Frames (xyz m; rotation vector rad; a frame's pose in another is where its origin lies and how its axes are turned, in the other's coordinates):
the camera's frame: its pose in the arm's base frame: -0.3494 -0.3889 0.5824 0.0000 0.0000 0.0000
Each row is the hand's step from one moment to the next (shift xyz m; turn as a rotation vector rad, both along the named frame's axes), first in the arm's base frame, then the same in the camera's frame.
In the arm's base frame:
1: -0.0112 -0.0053 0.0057 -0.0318 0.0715 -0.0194
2: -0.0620 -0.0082 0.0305 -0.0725 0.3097 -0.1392
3: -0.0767 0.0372 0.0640 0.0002 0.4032 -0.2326
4: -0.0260 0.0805 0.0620 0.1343 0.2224 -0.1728
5: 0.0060 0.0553 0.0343 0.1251 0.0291 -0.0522
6: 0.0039 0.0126 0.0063 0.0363 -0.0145 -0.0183
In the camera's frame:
1: -0.0112 -0.0053 0.0057 -0.0318 0.0715 -0.0194
2: -0.0620 -0.0082 0.0305 -0.0725 0.3097 -0.1392
3: -0.0767 0.0372 0.0640 0.0002 0.4032 -0.2326
4: -0.0260 0.0805 0.0620 0.1343 0.2224 -0.1728
5: 0.0060 0.0553 0.0343 0.1251 0.0291 -0.0522
6: 0.0039 0.0126 0.0063 0.0363 -0.0145 -0.0183

